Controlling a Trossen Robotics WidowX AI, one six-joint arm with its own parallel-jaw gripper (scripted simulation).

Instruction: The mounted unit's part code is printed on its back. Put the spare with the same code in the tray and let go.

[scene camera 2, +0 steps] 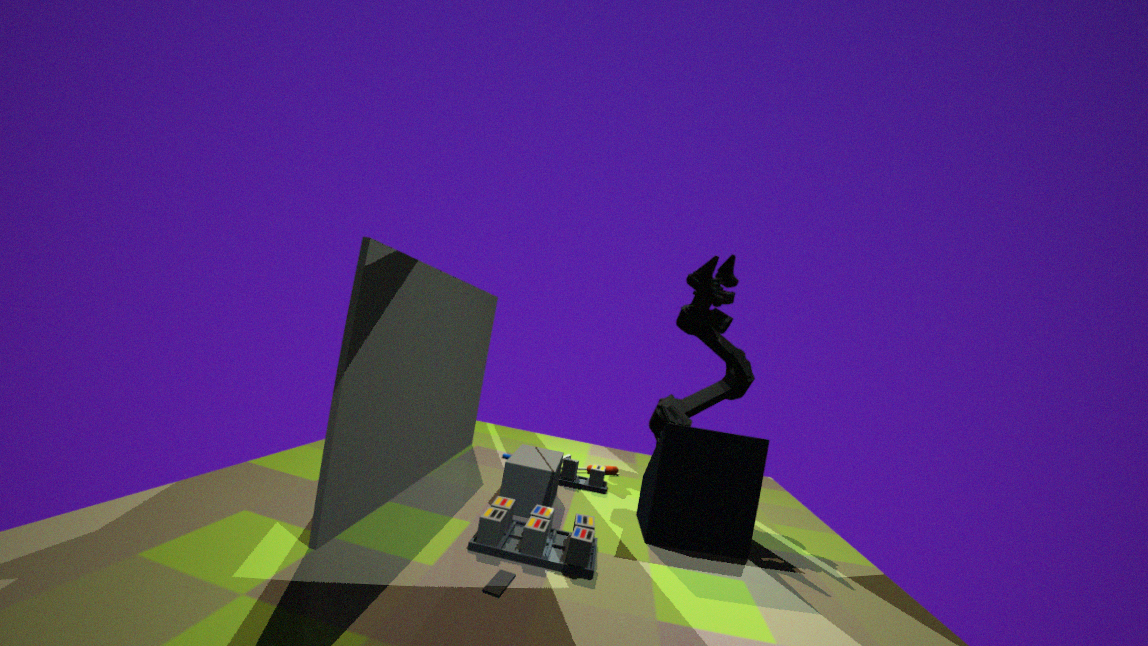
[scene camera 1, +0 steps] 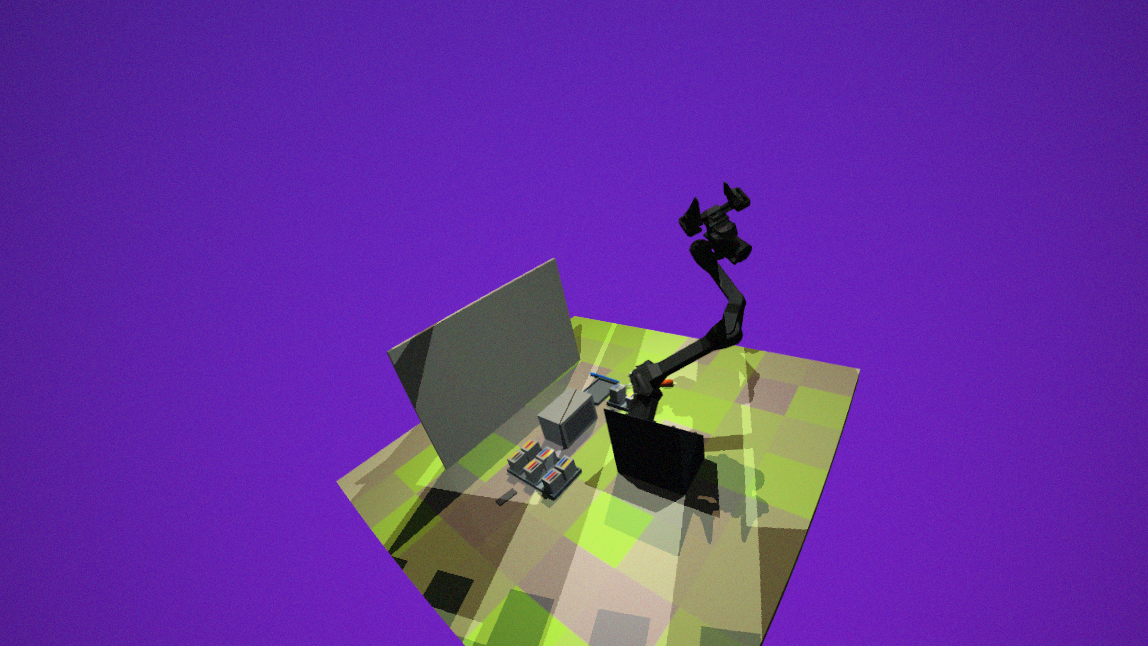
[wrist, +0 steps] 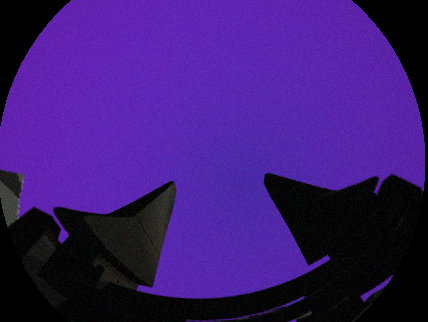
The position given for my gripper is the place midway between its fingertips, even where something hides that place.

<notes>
My gripper (scene camera 1: 710, 190) is open, with nothing in its grasp. I also see a grey mounted unit (scene camera 2: 531, 475) and a tall grey panel (scene camera 2: 407, 389).
My gripper is seen too in scene camera 2 (scene camera 2: 725, 255) and in the wrist view (wrist: 221, 182). The grey mounted unit shows as well in scene camera 1 (scene camera 1: 565, 419). The tall grey panel also shows in scene camera 1 (scene camera 1: 465, 375).
</notes>
